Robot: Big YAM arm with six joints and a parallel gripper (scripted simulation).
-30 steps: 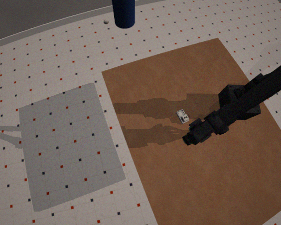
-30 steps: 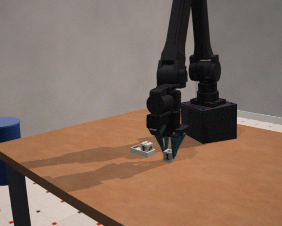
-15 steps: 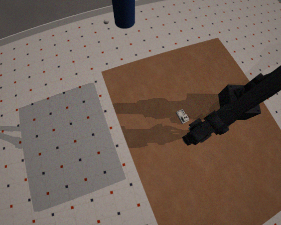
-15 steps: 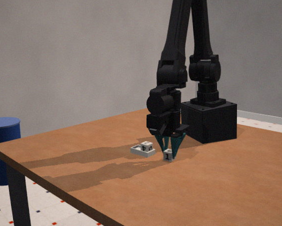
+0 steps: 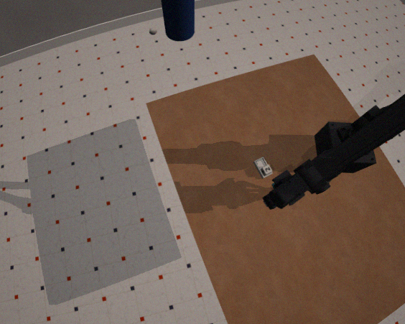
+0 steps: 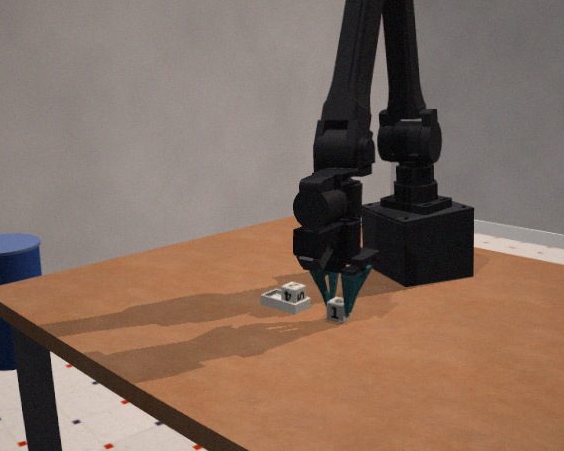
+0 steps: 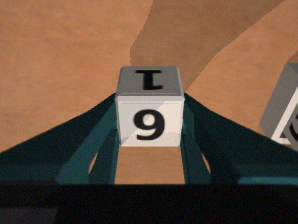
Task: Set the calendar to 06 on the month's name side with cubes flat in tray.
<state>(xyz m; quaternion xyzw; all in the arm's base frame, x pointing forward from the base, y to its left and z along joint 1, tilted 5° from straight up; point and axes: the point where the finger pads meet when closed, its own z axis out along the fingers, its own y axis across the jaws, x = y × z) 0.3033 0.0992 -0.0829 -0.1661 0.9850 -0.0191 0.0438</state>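
Now: hand 10 mm above the white digit cube. Round my hand: white tray (20 mm ahead, 100 mm to the right, 20 mm below).
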